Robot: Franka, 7 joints.
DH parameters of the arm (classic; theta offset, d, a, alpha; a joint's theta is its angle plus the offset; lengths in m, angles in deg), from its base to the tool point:
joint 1: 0 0.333 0 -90
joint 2: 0 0 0 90
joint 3: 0 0.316 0.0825 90
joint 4: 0 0 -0.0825 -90
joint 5: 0 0.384 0 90
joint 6: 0 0 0.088 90
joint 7: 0 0.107 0 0
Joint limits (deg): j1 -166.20..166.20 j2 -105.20..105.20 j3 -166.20..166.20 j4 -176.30..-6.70 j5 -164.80..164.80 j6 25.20..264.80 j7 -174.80..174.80
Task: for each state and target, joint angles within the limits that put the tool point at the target. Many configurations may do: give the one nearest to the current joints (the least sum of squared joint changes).
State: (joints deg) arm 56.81 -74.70 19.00 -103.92 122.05 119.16 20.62
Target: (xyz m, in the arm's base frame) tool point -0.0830 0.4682 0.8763
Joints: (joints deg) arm 51.63 -20.77 32.55 -93.06 124.00 121.54 20.62
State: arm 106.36 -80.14 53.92 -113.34 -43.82 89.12 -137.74
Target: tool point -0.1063 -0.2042 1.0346
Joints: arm 109.64 -60.10 24.09 -74.31 -53.25 106.42 -137.74
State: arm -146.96 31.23 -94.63 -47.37 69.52 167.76 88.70
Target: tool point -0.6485 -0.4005 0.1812
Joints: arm -112.75 71.54 -48.52 -75.23 71.15 157.68 88.70
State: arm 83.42 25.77 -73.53 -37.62 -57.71 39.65 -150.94
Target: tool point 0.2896 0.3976 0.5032
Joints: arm 105.02 34.16 -56.50 -87.54 -38.40 25.20 -150.94
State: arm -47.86 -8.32 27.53 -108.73 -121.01 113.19 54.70
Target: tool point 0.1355 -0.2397 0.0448
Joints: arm -61.42 29.85 8.41 -157.25 -115.67 116.16 54.70
